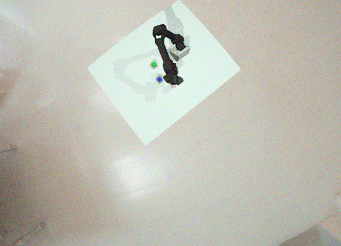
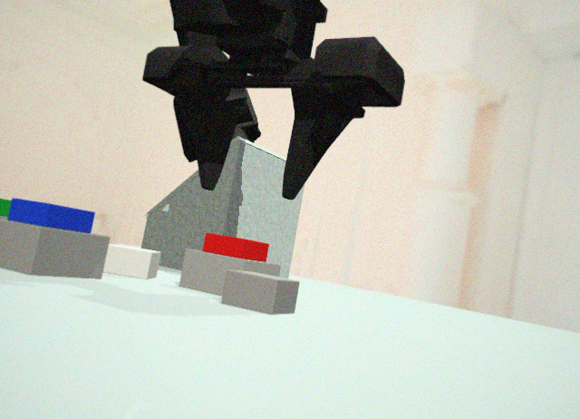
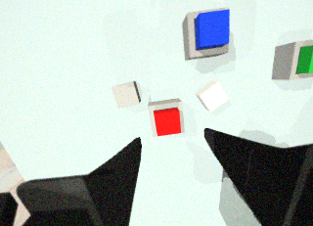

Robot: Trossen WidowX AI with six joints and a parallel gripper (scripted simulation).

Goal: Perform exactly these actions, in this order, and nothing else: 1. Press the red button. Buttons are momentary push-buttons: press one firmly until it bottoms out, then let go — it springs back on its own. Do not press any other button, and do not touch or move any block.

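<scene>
My gripper tip is 4 cm above the red button. Round my gripper tip: blue button: 10 cm ahead, 7 cm to the right, 4 cm below; then grey block: 6 cm below, 5 cm to the left, 5 cm ahead; then white block: 7 cm to the right, 6 cm below, 1 cm ahead.
</scene>
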